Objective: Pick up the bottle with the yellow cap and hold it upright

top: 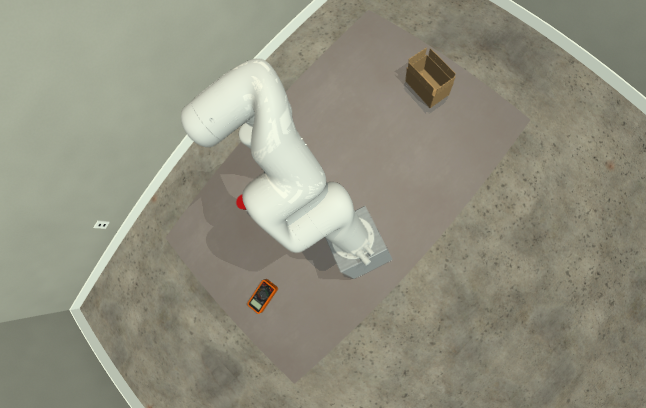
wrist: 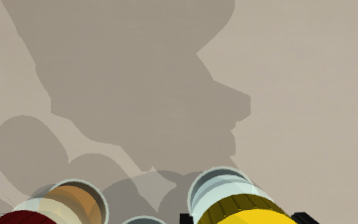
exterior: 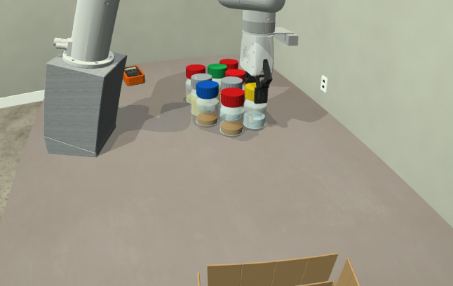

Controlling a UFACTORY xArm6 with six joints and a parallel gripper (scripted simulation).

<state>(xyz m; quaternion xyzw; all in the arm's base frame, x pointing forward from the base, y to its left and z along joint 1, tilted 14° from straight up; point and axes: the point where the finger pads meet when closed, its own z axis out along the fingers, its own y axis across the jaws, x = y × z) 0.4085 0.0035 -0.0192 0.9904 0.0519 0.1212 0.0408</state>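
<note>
Now: hand 60 mm past the red-capped bottle, 50 mm above it and 20 mm to the left of it. The rest, counted from my hand: yellow-capped bottle 40 mm below; then blue-capped bottle 110 mm behind, 50 mm below, 40 mm to the left; then grey-capped bottle 60 mm to the left, 50 mm below, 50 mm behind.
</note>
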